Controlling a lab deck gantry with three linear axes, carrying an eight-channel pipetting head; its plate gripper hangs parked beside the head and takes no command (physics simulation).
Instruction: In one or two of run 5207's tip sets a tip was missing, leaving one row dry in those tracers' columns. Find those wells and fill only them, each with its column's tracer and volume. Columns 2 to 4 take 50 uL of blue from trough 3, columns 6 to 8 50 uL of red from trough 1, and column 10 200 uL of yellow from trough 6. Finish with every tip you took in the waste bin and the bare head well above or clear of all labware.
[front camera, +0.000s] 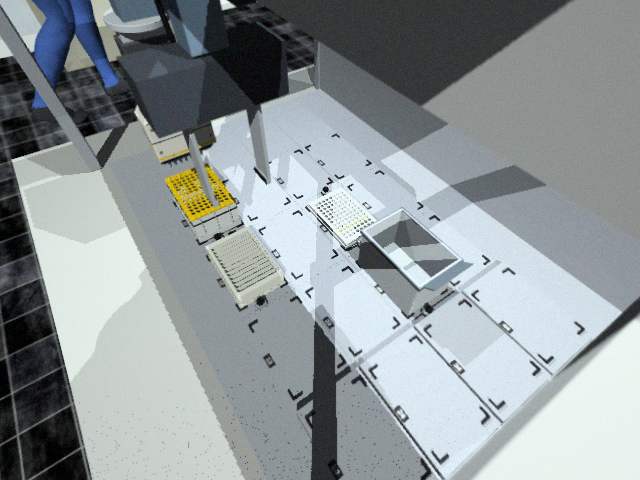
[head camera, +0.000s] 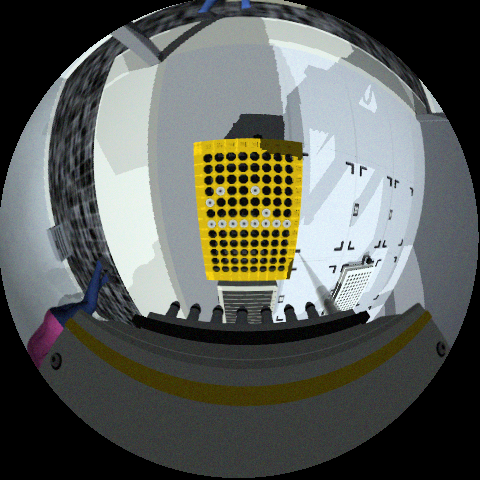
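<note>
The eight-channel head hangs above the deck near the yellow tip rack. In the head view a long pale tip shows on the rightmost channel; the other channels look bare. The rack holds one full row of eight tips and several scattered single tips; many holes are dark. The trough block stands beside the rack, its liquids unreadable. The white well plate shows yellow wells towards the bin. My parked gripper is open, its paddles apart.
The open waste bin stands beside the well plate, its walls much taller than the plate. One gripper paddle hangs in front of the tip rack in the front view. A person is outside the deck.
</note>
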